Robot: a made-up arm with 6 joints.
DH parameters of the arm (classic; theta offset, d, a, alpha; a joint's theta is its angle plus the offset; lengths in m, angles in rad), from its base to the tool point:
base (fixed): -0.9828 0 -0.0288 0
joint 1: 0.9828 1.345 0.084 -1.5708
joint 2: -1.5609 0 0.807 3.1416
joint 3: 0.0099 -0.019 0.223 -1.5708
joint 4: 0 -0.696 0.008 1.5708
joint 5: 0 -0.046 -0.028 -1.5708
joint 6: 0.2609 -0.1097 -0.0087 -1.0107
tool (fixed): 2.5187 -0.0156 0 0
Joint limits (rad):
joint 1: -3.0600..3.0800
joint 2: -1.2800..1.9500
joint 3: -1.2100..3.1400
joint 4: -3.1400..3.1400
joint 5: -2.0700..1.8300
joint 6: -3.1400..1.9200
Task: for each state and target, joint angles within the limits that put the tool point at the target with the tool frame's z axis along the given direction. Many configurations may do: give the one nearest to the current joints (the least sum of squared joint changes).
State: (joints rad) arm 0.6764 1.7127 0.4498 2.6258 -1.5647 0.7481
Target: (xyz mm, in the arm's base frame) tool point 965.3 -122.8 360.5 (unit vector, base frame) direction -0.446 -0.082 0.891
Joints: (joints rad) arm -0.0805 1.8752 0.0777 2.5770 -1.4849 0.7708
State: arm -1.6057 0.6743 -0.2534 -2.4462 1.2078 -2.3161
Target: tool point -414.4 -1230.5 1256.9 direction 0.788 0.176 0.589
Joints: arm -1.8001 0.9925 0.0164 -2.5045 1.4702 -2.5561
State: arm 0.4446 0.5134 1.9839 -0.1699 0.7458 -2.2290
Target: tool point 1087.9 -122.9 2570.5 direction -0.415 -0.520 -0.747
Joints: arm -0.1732 0.9725 1.7274 -0.3870 0.8900 -2.7308
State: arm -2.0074 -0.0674 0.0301 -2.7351 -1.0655 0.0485
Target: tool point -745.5 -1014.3 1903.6 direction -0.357 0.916 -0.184
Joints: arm -2.1741 0.5504 -0.0692 -3.1400 -1.3656 0.0252
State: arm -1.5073 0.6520 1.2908 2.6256 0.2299 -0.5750
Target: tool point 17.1 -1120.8 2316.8 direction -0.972 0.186 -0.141
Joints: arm -1.5830 0.3497 0.4476 2.4542 0.9305 -0.0681
